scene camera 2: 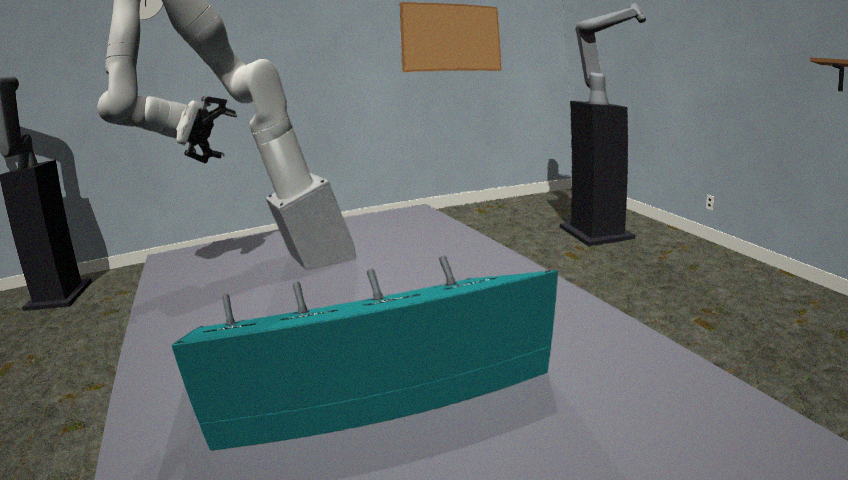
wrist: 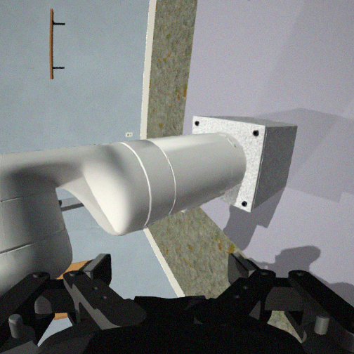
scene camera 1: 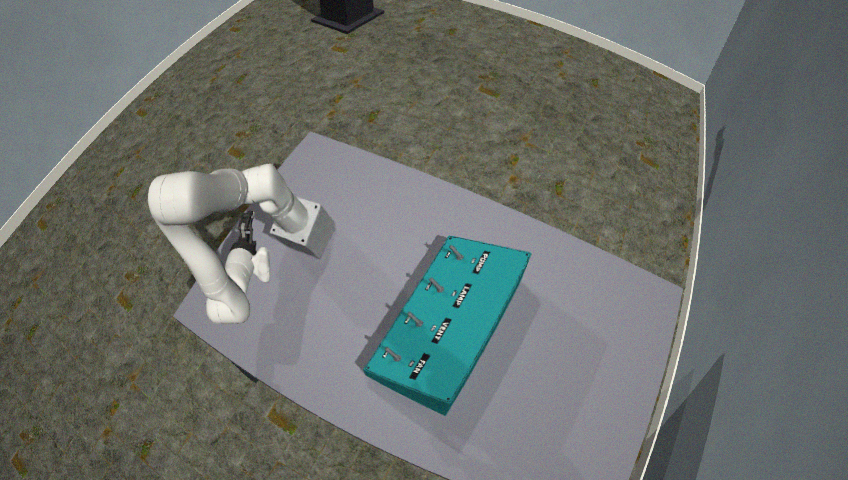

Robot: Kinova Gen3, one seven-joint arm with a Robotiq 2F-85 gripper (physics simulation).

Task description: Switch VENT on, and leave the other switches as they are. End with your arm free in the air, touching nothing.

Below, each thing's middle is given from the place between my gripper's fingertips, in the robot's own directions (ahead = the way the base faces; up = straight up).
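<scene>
Where am I in relation to the teal switch panel [scene camera 2: 299,374]? My hand is 250 mm above it and 220 mm to the right of it, and it is also 500 mm short of the panel.
</scene>
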